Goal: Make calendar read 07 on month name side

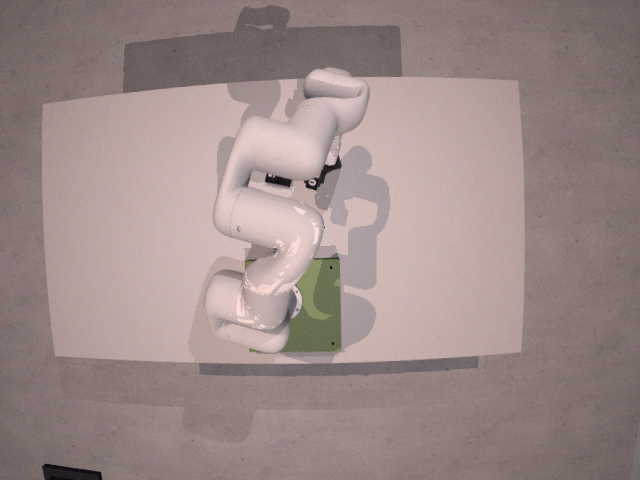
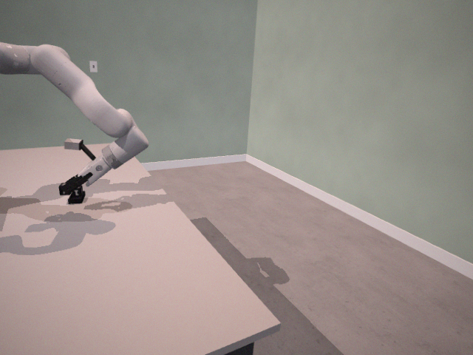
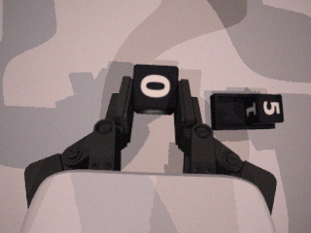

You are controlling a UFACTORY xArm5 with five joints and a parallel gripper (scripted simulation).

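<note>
My gripper is now 1 cm short of the black calendar tray, 11 cm to the right of it and 9 cm above it. Also, from my hand: black cube: 2 cm behind, 1 cm below.
</note>
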